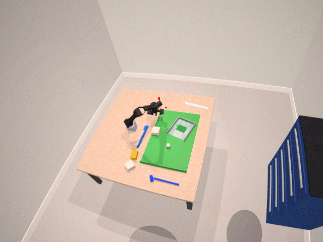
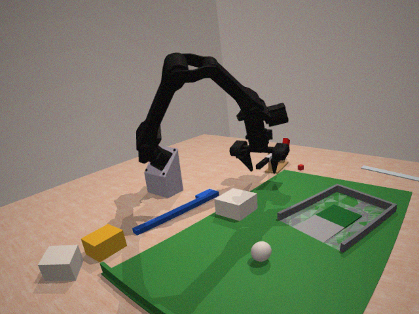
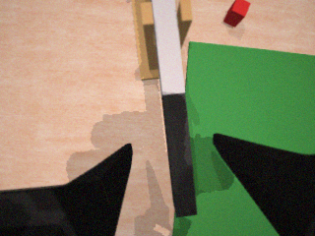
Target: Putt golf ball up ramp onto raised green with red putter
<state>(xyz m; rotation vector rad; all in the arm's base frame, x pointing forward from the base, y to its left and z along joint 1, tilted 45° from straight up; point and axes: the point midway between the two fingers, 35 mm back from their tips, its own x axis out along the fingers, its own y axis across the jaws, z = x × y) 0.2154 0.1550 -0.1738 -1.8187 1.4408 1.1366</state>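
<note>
Now: the red putter 30 mm behind my gripper tip, 110 mm to the left of it and 30 mm above it. From my gripper tip the other things lie so: white golf ball 270 mm ahead, 360 mm to the right, 10 mm below; then small red cube 50 mm ahead, 150 mm to the left, 20 mm below; then wooden rack 30 mm behind, 130 mm to the left.
</note>
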